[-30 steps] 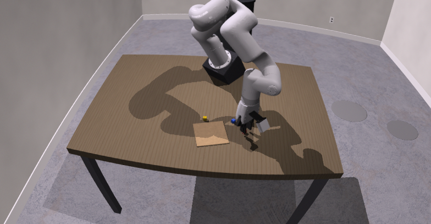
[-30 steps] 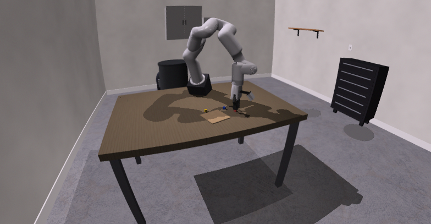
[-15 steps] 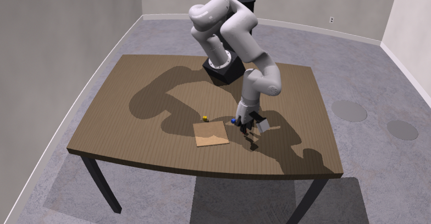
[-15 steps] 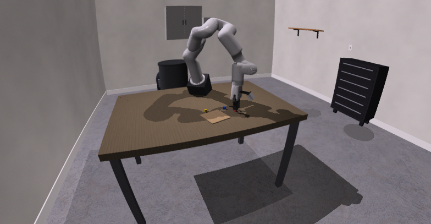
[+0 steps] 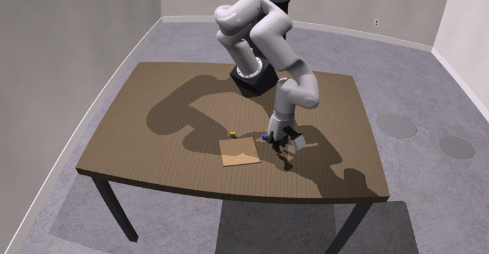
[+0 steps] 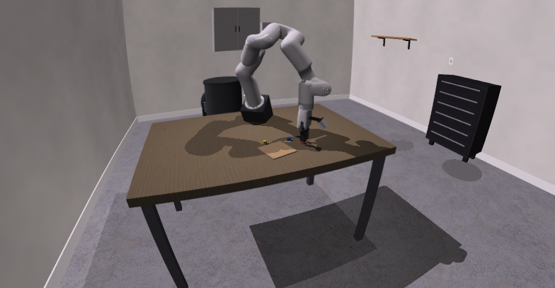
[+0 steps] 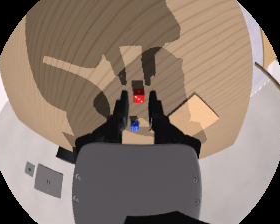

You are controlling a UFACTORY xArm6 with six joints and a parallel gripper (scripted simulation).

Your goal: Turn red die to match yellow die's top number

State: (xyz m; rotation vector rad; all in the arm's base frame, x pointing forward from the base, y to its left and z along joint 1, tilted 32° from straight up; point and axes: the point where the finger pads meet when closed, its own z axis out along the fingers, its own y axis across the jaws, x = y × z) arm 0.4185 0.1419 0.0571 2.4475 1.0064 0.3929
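My gripper is now 30 mm above the red die. Also, from my hand: tan mat (10 mm ahead, 160 mm to the right, 40 mm below); then yellow die (80 mm behind, 180 mm to the right, 30 mm below); then blue die (70 mm behind, 50 mm to the right, 30 mm below).
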